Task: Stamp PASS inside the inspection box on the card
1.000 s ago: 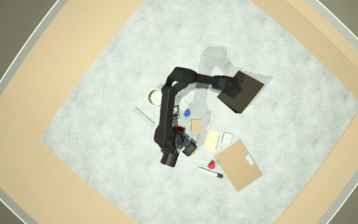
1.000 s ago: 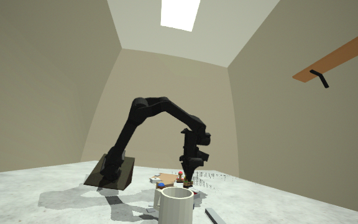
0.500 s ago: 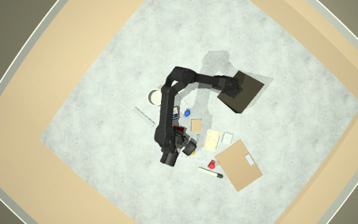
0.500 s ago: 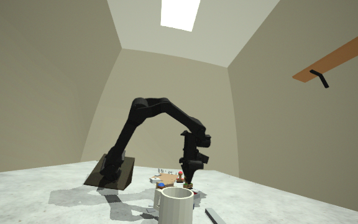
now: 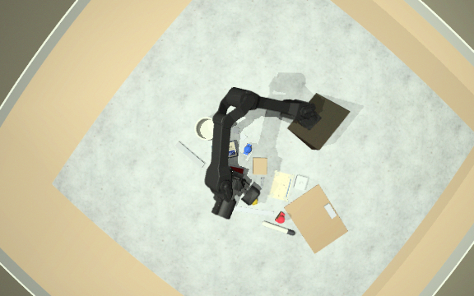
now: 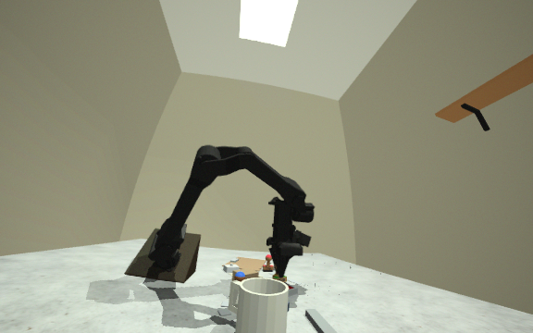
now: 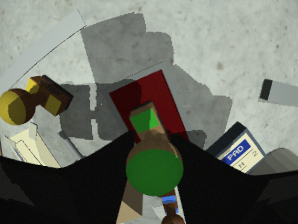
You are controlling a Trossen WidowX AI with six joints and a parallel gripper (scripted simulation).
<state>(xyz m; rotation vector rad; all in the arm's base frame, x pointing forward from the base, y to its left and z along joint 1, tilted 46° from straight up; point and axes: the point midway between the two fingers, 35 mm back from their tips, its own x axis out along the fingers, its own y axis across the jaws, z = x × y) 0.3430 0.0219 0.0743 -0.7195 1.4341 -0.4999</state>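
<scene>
Right now the red ink pad is 4 cm below my gripper tip. The rest, counted from my gripper tip: yellow-knobbed stamp: 10 cm to the left, 3 cm below, 1 cm ahead; then green-knobbed stamp: right at my gripper tip; then tan block: 10 cm behind, 3 cm to the left, 2 cm below.
</scene>
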